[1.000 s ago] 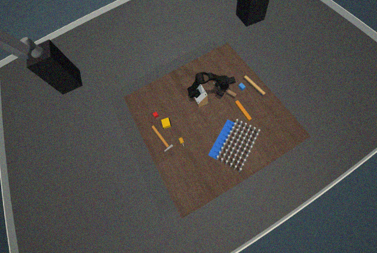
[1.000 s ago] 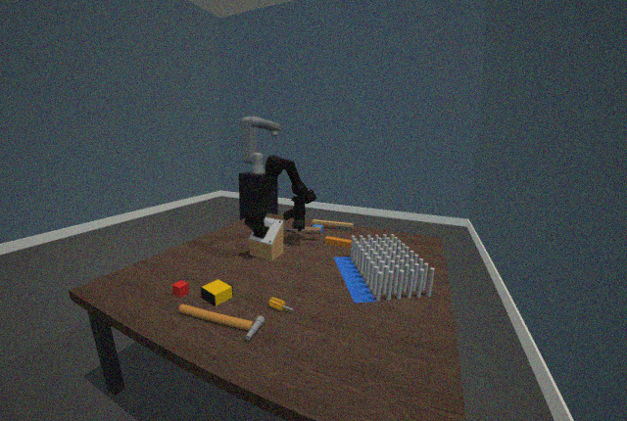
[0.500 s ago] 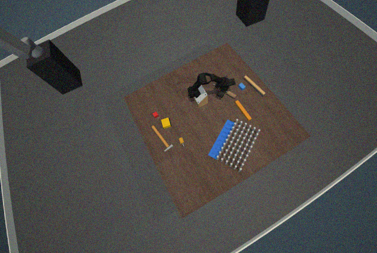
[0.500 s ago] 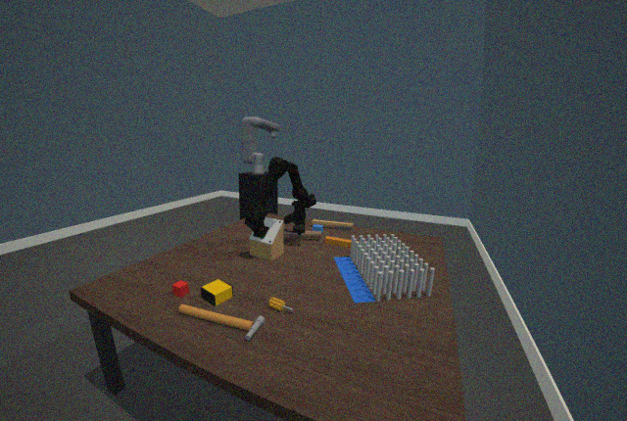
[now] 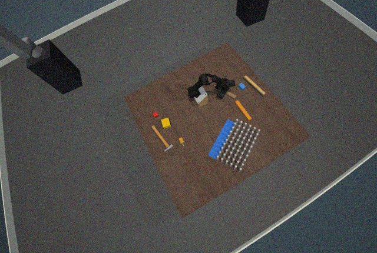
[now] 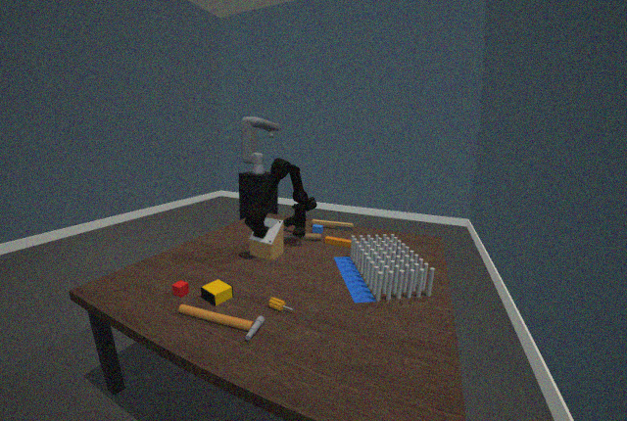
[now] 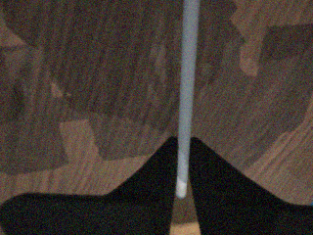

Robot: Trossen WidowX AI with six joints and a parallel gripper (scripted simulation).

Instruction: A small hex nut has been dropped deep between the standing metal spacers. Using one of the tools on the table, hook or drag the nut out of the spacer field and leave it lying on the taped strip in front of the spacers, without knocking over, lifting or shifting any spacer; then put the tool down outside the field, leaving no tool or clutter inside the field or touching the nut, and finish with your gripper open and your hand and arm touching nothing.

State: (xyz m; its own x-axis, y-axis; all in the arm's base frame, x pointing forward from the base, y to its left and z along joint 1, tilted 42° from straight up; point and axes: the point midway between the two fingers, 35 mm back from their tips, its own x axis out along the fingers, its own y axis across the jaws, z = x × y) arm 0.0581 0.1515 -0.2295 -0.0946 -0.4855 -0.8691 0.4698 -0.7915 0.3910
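Now: the rod 3 cm behind my gripper tip and 2 cm to the right of it. Also, from my gripper tip: blue block: 17 cm to the left, 3 cm ahead, 1 cm above; then orange bar: 25 cm ahead, 5 cm to the left; then blue taped strip: 41 cm ahead, 25 cm to the right, 1 cm below.
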